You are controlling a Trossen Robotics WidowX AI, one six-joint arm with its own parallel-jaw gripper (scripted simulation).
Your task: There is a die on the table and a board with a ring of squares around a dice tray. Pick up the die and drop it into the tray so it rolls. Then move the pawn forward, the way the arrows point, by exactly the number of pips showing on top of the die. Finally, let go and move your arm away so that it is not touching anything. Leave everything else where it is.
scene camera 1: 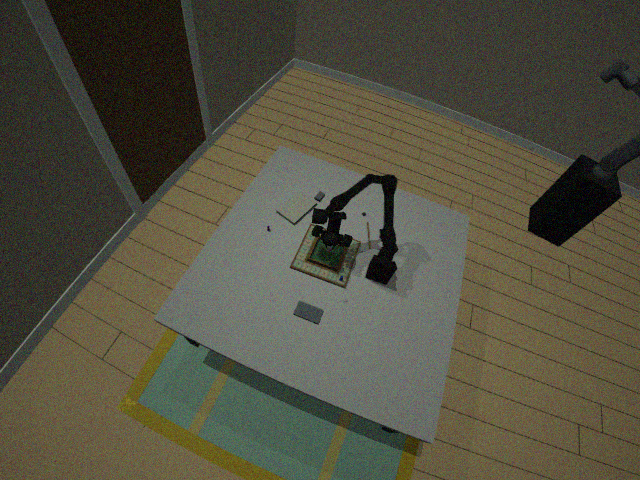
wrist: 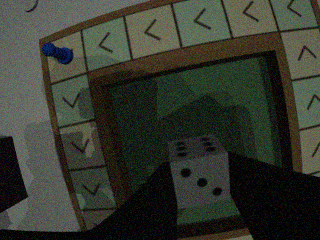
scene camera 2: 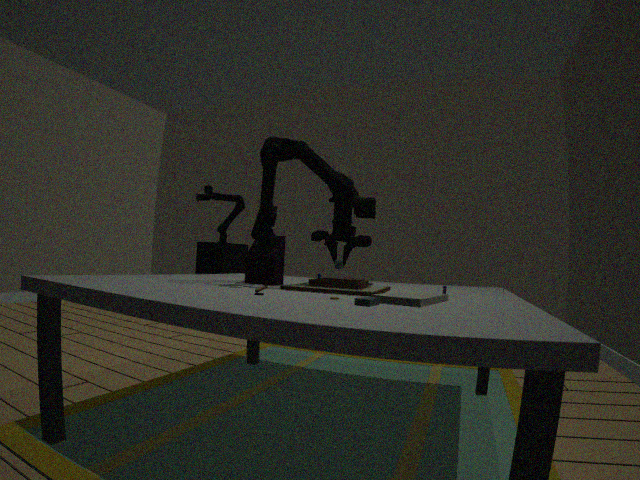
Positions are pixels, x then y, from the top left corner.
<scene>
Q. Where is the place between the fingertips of my gripper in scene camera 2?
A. At 339,264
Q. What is my gripper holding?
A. A grey die.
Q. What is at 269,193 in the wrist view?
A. My gripper.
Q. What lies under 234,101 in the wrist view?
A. A green dice tray.
</scene>
